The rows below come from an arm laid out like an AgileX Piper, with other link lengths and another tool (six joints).
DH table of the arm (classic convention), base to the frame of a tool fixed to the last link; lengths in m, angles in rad. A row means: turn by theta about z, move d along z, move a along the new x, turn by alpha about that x. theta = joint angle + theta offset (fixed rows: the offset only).
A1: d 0.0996  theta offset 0  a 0  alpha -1.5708
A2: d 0  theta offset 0.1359  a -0.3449  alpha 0
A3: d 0  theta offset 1.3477  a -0.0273  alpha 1.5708
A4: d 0.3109  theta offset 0  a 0  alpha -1.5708
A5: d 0  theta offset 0  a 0  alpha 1.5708
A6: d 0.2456  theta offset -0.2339  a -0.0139  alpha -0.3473
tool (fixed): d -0.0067  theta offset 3.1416  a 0  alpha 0
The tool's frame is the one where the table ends.
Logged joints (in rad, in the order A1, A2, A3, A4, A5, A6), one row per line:
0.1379, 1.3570, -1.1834, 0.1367, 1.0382, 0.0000
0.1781, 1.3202, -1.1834, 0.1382, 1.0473, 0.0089
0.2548, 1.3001, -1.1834, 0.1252, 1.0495, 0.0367
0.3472, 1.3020, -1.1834, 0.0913, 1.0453, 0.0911
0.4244, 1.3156, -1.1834, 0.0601, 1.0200, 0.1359
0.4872, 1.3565, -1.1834, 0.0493, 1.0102, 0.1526
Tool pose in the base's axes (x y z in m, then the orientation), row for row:
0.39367, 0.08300, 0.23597, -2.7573, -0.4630, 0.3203
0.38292, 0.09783, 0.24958, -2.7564, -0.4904, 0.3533
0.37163, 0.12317, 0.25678, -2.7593, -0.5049, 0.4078
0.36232, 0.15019, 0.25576, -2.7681, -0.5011, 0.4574
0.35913, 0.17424, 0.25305, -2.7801, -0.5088, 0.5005
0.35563, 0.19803, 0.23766, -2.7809, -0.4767, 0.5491
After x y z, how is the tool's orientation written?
As angles about the fixed x, y, z axes (roll, pitch, yaw), in radians.
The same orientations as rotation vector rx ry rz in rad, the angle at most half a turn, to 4 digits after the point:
-2.5901, -0.5412, -0.5331
-2.5635, -0.5878, -0.5571
-2.5351, -0.6575, -0.5583
-2.5215, -0.7169, -0.5405
-2.5070, -0.7693, -0.5414
-2.4990, -0.8249, -0.4849

